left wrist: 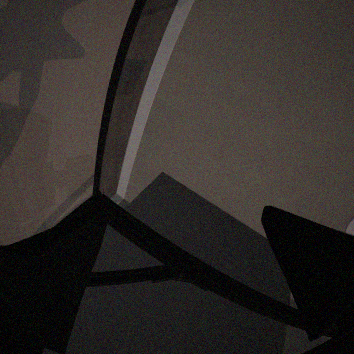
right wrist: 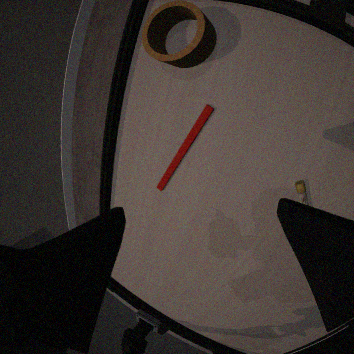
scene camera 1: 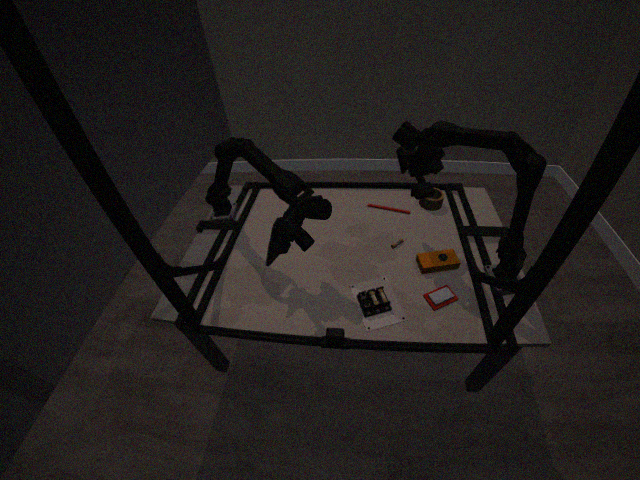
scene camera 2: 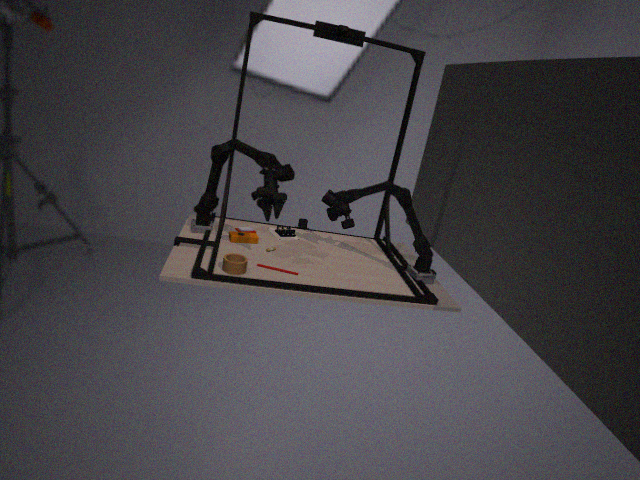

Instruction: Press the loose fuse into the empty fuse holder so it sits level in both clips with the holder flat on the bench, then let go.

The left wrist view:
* my left gripper
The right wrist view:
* my right gripper
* tape roll: on the table
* red stick: on the table
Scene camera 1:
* my left gripper
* my right gripper
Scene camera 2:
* my right gripper
